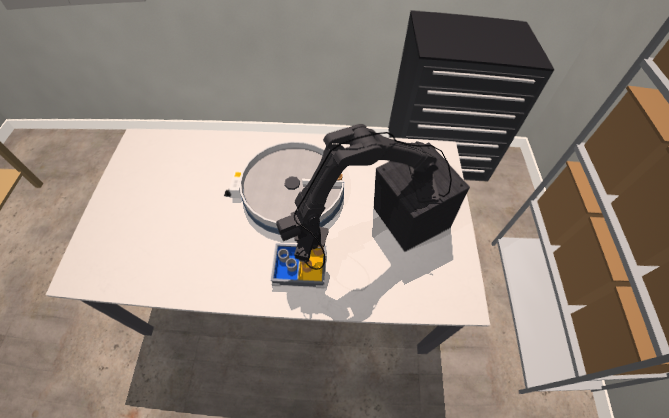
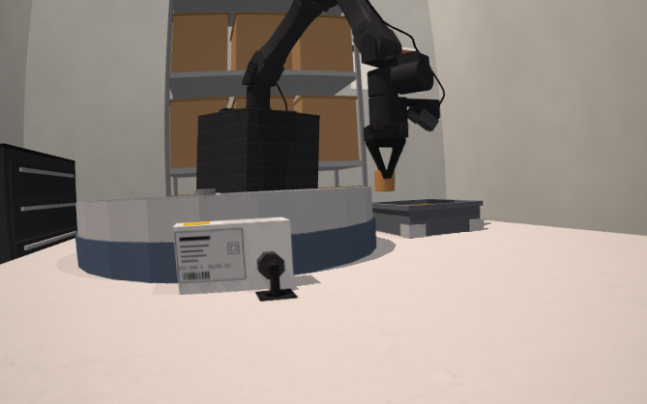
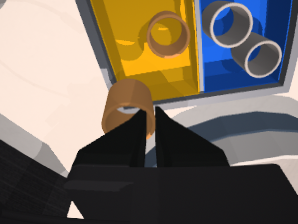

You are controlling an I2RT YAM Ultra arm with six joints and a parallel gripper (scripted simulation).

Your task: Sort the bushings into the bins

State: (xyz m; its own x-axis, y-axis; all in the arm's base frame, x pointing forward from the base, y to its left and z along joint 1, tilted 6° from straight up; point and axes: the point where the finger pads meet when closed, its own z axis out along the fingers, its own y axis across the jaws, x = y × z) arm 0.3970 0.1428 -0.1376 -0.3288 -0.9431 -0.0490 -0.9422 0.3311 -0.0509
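The yellow bin lies 1 cm ahead of my hand, 4 cm to the left of it and 9 cm below it. From my hand the other things lie so: blue bin (10 cm ahead, 3 cm to the left, 9 cm below); round grey turntable (7 cm ahead, 32 cm to the right, 5 cm below).
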